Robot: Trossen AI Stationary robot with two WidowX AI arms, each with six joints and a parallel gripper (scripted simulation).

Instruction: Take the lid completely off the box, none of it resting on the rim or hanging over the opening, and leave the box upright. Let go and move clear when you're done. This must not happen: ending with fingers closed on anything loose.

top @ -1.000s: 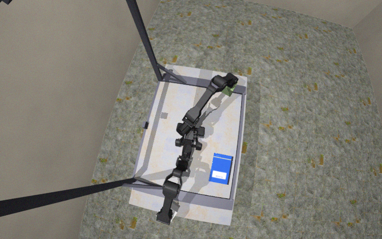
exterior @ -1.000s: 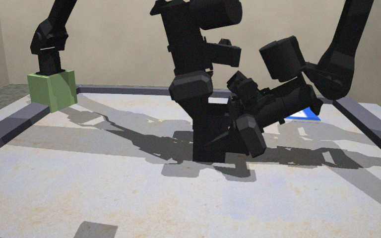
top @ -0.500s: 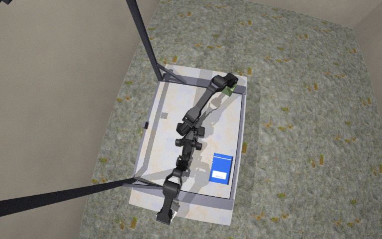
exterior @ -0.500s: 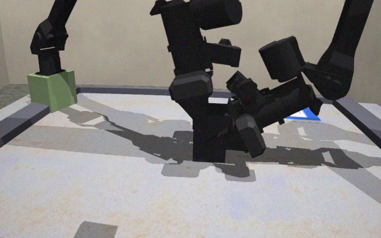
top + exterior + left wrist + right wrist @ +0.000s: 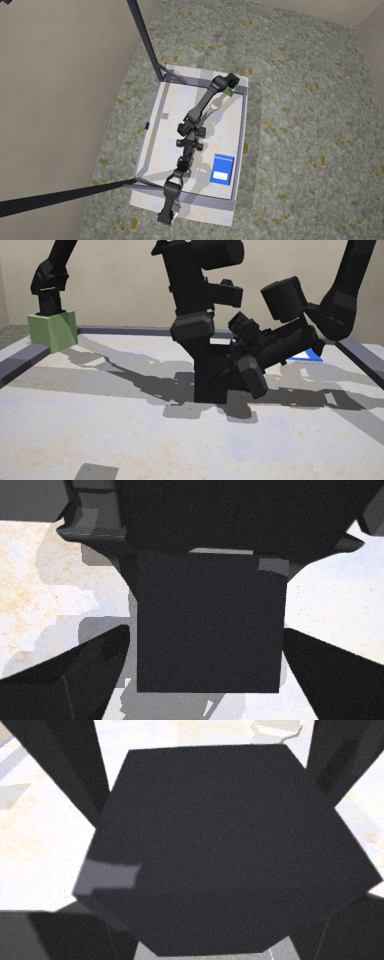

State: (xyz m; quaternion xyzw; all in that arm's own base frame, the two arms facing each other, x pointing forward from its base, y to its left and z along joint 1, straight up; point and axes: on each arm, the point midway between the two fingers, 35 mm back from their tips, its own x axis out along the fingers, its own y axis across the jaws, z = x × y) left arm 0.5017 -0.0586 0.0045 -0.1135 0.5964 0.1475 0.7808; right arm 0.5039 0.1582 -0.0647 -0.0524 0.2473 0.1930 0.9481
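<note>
The black lid is 30 mm below my left hand, 20 mm to the right of it and 10 mm ahead of it. Also, from my left hand: black box: 60 mm below, 20 mm to the right, 10 mm ahead; blue book: 310 mm ahead, 130 mm to the right, 100 mm below.
Now: right hand 20 mm to the right of the black box, 10 mm past it and 10 mm above it. From my right hand the other things lie so: black lid: 30 mm above, 20 mm to the left, 10 mm behind; then blue book: 300 mm ahead, 90 mm to the right, 50 mm below.
</note>
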